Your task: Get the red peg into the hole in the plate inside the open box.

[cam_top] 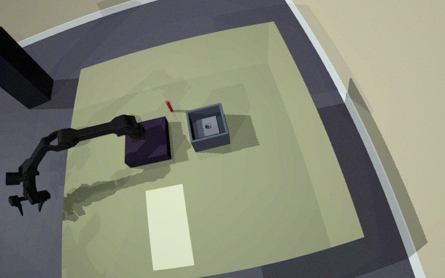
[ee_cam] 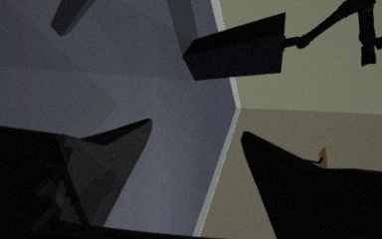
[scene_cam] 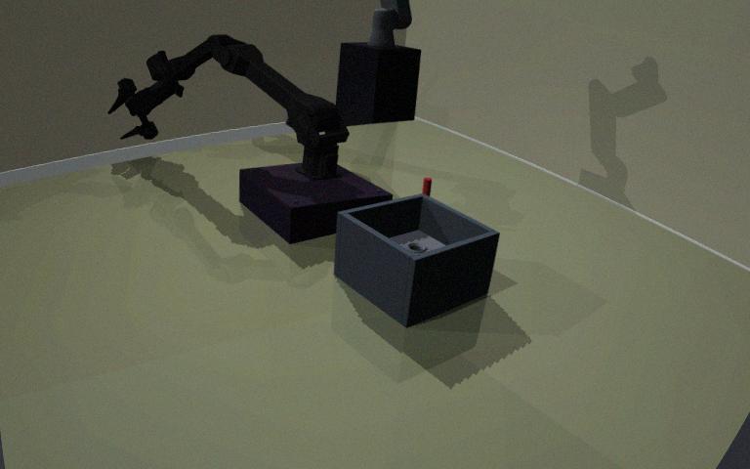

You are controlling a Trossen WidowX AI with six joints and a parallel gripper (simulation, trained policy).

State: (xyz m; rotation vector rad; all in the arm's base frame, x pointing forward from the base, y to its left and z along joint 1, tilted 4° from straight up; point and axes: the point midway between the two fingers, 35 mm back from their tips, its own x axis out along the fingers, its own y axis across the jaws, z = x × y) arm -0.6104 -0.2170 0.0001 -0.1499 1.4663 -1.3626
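The red peg is 80 cm ahead of my gripper tip, 35 cm to the left of it and 2 cm below it. Round my gripper tip: grey-blue box: 95 cm ahead, 17 cm to the left, 3 cm below; then plate: 95 cm ahead, 17 cm to the left, 1 cm below.
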